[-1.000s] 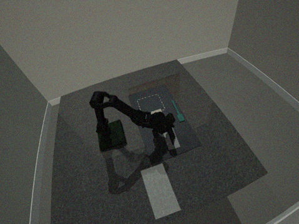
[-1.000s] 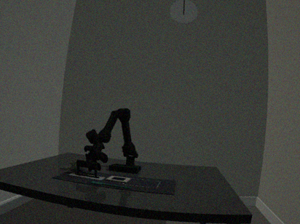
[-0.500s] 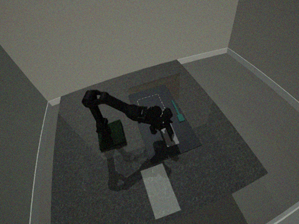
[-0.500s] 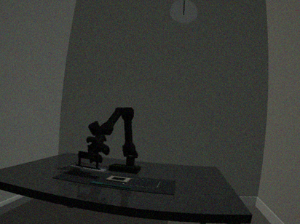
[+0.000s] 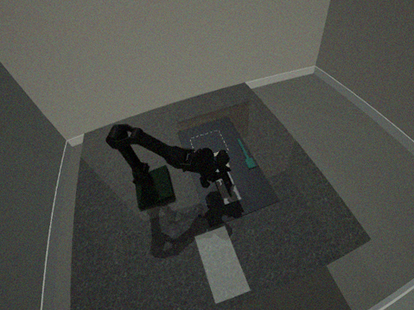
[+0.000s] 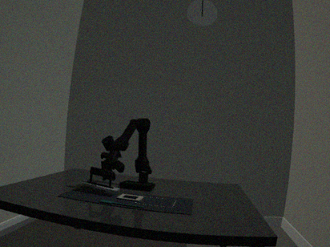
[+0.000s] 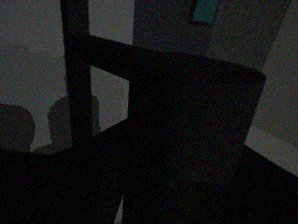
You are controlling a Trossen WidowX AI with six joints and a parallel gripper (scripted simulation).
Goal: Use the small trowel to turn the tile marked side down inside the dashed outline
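My gripper tip is 150 mm to the right of the tile and 90 mm above it. From my gripper tip the other things lie so: dark mat 140 mm to the left, 110 mm below, 30 mm ahead; thin teal piece 160 mm ahead, 100 mm to the left, 90 mm below.
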